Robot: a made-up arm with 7 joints. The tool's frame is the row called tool.
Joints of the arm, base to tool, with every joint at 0 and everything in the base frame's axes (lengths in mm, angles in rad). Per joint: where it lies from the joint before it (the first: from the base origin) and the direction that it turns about. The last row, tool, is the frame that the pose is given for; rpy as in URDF.
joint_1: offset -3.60 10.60 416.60 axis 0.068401 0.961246 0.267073
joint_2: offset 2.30 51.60 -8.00 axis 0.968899 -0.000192 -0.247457
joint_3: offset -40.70 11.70 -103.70 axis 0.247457 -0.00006 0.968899
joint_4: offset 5.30 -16.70 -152.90 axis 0.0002 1 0.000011
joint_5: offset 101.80 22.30 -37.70 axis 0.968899 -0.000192 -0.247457
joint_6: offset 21.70 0.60 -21.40 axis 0.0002 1 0.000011
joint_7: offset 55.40 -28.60 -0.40 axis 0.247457 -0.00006 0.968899
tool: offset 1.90 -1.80 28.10 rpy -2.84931 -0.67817 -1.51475
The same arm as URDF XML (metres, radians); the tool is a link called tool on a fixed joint. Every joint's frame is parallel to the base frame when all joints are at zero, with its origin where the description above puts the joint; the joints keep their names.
<robot name="arm">
  <link name="base"/>
  <link name="link1"/>
  <link name="link2"/>
  <link name="link3"/>
  <link name="link4"/>
  <link name="link5"/>
  <link name="link6"/>
  <link name="link7"/>
  <link name="tool"/>
  <joint name="joint_1" type="continuous">
    <parent link="base"/>
    <child link="link1"/>
    <origin xyz="-0.0036 0.0106 0.4166"/>
    <axis xyz="0.068403 0.961235 0.26711"/>
  </joint>
  <joint name="joint_2" type="continuous">
    <parent link="link1"/>
    <child link="link2"/>
    <origin xyz="0.0023 0.0516 -0.008"/>
    <axis xyz="0.968889 -0.0002 -0.247497"/>
  </joint>
  <joint name="joint_3" type="continuous">
    <parent link="link2"/>
    <child link="link3"/>
    <origin xyz="-0.0407 0.0117 -0.1037"/>
    <axis xyz="0.247497 -0.0001 0.968889"/>
  </joint>
  <joint name="joint_4" type="continuous">
    <parent link="link3"/>
    <child link="link4"/>
    <origin xyz="0.0053 -0.0167 -0.1529"/>
    <axis xyz="0.0002 1 0"/>
  </joint>
  <joint name="joint_5" type="continuous">
    <parent link="link4"/>
    <child link="link5"/>
    <origin xyz="0.1018 0.0223 -0.0377"/>
    <axis xyz="0.968889 -0.0002 -0.247497"/>
  </joint>
  <joint name="joint_6" type="continuous">
    <parent link="link5"/>
    <child link="link6"/>
    <origin xyz="0.0217 0.0006 -0.0214"/>
    <axis xyz="0.0002 1 0"/>
  </joint>
  <joint name="joint_7" type="continuous">
    <parent link="link6"/>
    <child link="link7"/>
    <origin xyz="0.0554 -0.0286 -0.0004"/>
    <axis xyz="0.247497 -0.0001 0.968889"/>
  </joint>
  <joint name="tool_joint" type="fixed">
    <parent link="link7"/>
    <child link="tool"/>
    <origin xyz="0.0019 -0.0018 0.0281" rpy="-2.8493 -0.6782 -1.5148"/>
  </joint>
</robot>

